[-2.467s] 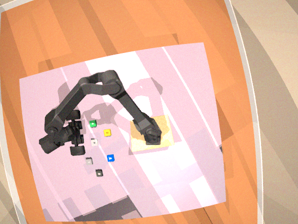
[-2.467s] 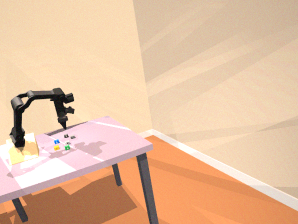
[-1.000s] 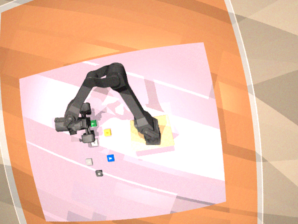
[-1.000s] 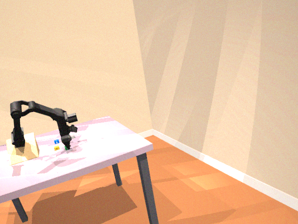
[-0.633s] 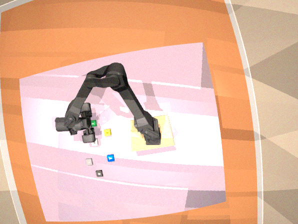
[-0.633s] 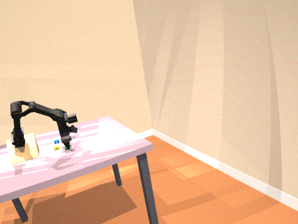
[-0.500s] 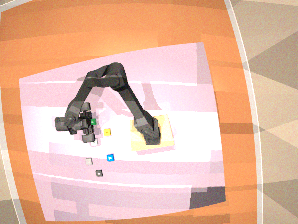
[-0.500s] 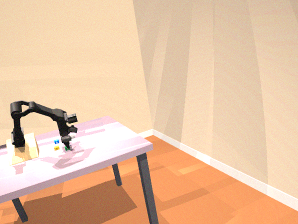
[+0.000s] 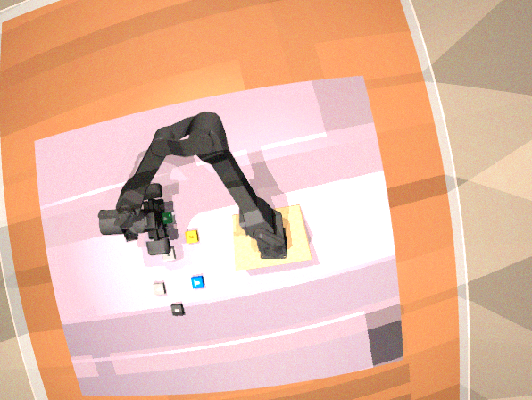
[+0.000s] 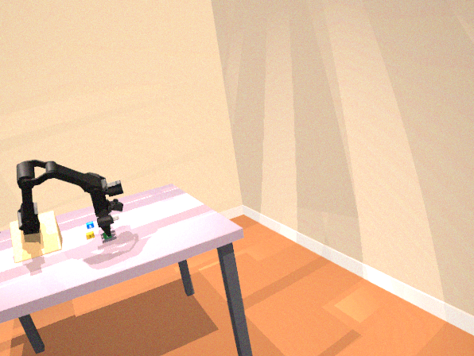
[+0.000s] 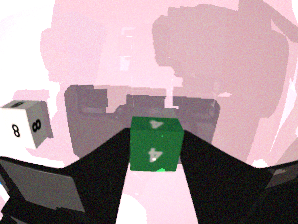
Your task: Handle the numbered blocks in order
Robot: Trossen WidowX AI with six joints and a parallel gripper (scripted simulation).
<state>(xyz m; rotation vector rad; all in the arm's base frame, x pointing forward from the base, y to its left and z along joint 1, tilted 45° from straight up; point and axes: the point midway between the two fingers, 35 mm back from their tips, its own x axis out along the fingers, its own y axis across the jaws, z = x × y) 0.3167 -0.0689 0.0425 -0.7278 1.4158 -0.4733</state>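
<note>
My gripper tip is now 9 cm past the blue block and 18 cm to the right of it. Round my gripper tip: green block 1 cm behind; yellow block 8 cm behind, 5 cm to the left; white block 1 cm behind, 10 cm to the left.
</note>
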